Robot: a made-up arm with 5 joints.
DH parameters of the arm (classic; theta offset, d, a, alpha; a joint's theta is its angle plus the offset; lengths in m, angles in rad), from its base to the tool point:
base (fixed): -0.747 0 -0.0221 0
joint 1: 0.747 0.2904 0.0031 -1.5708
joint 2: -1.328 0 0.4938 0
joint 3: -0.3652 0 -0.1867 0
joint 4: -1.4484 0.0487 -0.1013 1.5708
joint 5: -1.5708 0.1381 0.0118 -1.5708
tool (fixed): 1.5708 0.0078 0 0
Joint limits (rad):
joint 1: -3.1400..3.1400
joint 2: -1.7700..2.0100
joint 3: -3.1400..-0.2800
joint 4: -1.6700..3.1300
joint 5: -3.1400..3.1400
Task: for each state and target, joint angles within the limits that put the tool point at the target. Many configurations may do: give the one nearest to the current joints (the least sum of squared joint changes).
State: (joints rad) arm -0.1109 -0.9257 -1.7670 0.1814 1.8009
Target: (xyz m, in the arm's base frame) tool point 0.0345 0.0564 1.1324
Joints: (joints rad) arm -0.4676 -0.2857 -2.5211 0.2876 1.8889
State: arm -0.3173 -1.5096 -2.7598 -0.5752 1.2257
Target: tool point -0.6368 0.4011 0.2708
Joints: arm -0.4852 -1.5725 -2.9532 -0.7749 1.2302
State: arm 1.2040 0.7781 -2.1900 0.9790 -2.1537
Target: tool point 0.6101 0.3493 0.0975
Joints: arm 0.4220 1.1537 -1.9537 1.0966 -2.1375
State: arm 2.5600 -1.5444 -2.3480 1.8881 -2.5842
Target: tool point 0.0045 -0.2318 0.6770
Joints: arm 1.8783 -1.3275 -1.6086 2.2244 -2.6141
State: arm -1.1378 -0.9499 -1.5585 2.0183 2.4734
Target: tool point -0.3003 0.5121 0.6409
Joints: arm -0.9417 -1.6843 -2.1687 1.6725 2.4908
